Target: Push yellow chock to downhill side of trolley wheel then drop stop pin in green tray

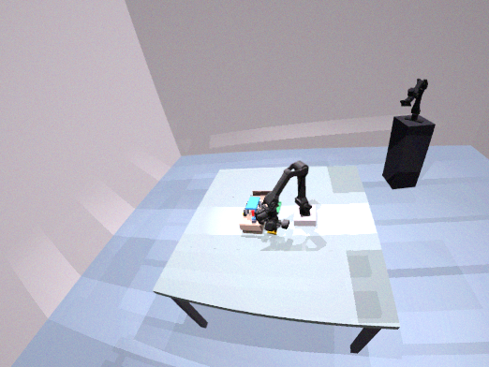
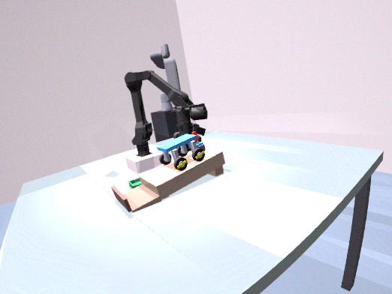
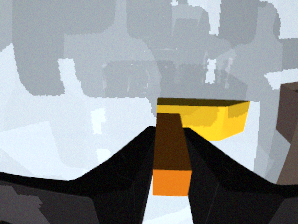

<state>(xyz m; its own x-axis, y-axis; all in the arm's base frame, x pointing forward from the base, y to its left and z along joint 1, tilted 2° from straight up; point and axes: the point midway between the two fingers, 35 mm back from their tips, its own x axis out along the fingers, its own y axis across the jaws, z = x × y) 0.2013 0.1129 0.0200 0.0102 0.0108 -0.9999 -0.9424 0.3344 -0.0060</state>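
The red-headed stop pin lies 13 cm ahead of my gripper tip, 5 cm to the right of it and 9 cm above it. Also, from my gripper tip: blue-topped trolley 13 cm ahead, 15 cm to the right, 7 cm above; wooden ramp 13 cm ahead, 15 cm to the right, 1 cm above; yellow chock 2 cm ahead, 1 cm to the right, 1 cm below.
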